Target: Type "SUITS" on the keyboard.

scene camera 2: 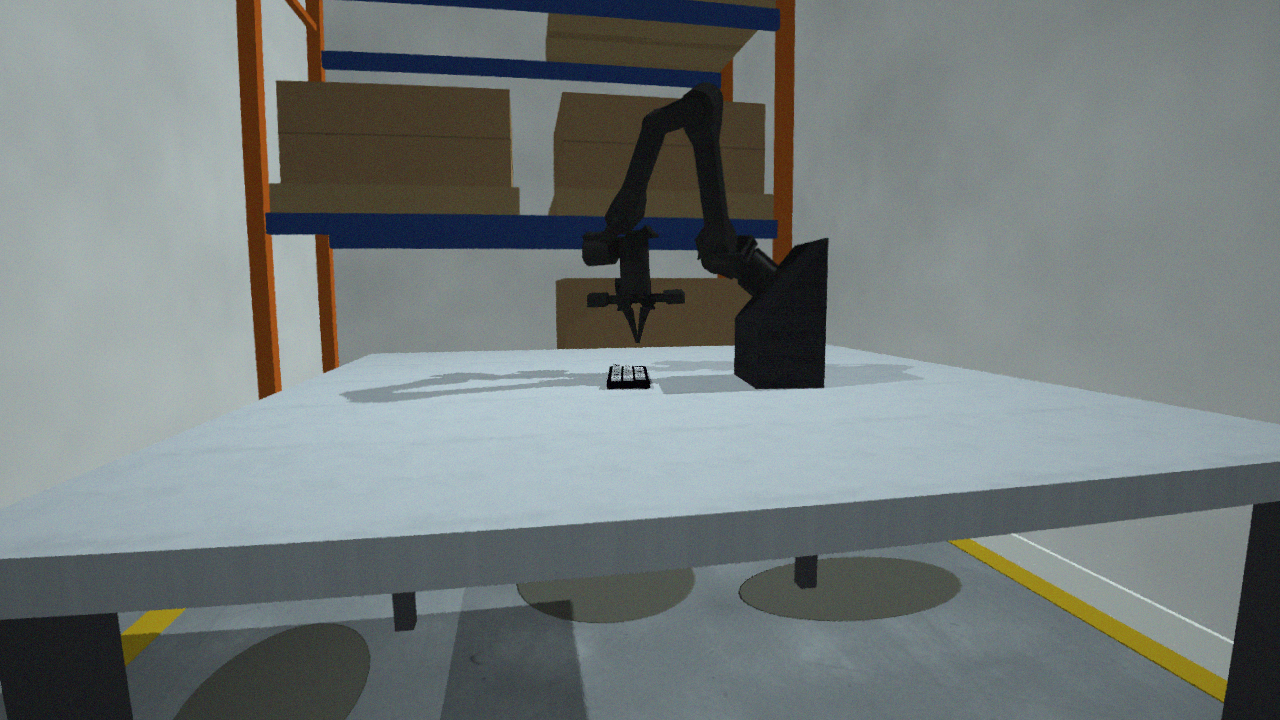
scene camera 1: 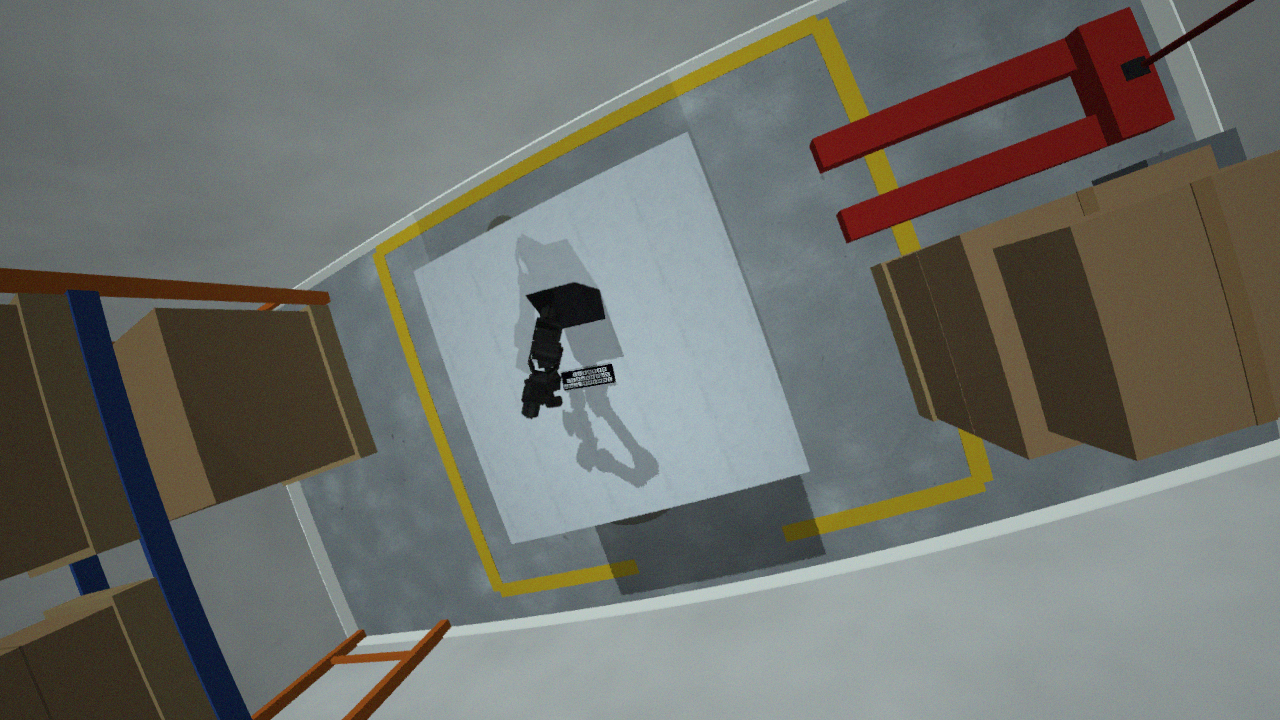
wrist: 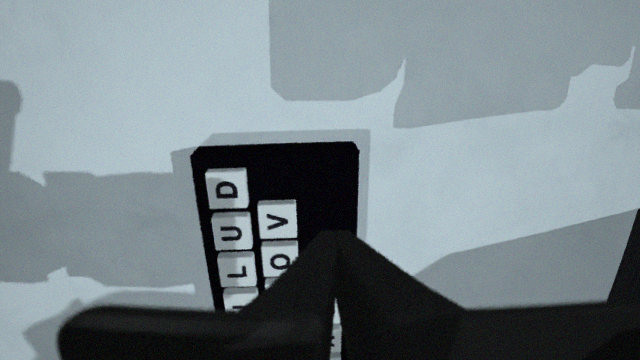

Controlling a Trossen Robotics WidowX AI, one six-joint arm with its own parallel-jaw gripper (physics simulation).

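Pixels of known places: gripper, fingertip midpoint: (scene camera 2: 637, 343) (scene camera 1: 560, 377) (wrist: 333, 243); arm's base, link origin: (scene camera 2: 769, 282) (scene camera 1: 550, 310).
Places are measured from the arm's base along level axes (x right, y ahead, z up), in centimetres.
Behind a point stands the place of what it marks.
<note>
The keyboard (scene camera 1: 588, 377) @(x 2.1, y 26.2, z -15.8 cm) (scene camera 2: 628, 377) @(x -6.2, y 27.7, z -15.7 cm) (wrist: 325, 175) @(x 11.9, y 22.3, z -16.3 cm) is a small black block with white letter keys, lying on the table. In the wrist view the D key (wrist: 227, 188) @(x 12.4, y 26.3, z -15.7 cm), U key (wrist: 231, 231) @(x 10.4, y 26.8, z -15.7 cm), L key (wrist: 237, 269) @(x 8.4, y 27.1, z -15.7 cm), V key (wrist: 278, 220) @(x 10.5, y 24.6, z -15.7 cm) and O key (wrist: 279, 259) @(x 8.5, y 25.1, z -15.7 cm) show, turned sideways. Part of another key (wrist: 240, 300) @(x 6.7, y 27.5, z -15.7 cm) shows below L. No S or T key can be read; the fingers cover much of the keyboard. My gripper (scene camera 2: 637, 340) @(x 11.4, y 22.5, z -11.5 cm) (wrist: 333, 243) @(x 11.4, y 22.5, z -11.5 cm) is shut and empty, pointing down above the keyboard, with a gap between the tips and the keys in scene camera 2.
The black arm base (scene camera 1: 572, 304) @(x -8.4, y 1.1, z 0.3 cm) (scene camera 2: 787, 322) @(x -13.1, y 2.6, z -6.6 cm) stands on the pale table (scene camera 1: 689, 358) @(x -36.9, y 32.9, z -17.5 cm) (scene camera 2: 537, 465) @(x -49.1, y 44.7, z -17.5 cm) beside the keyboard. A shelf rack (scene camera 1: 143, 447) (scene camera 2: 255, 197) with cardboard boxes, a red pallet jack (scene camera 1: 1123, 76) and more cardboard boxes (scene camera 1: 1154, 313) stand around the table.
</note>
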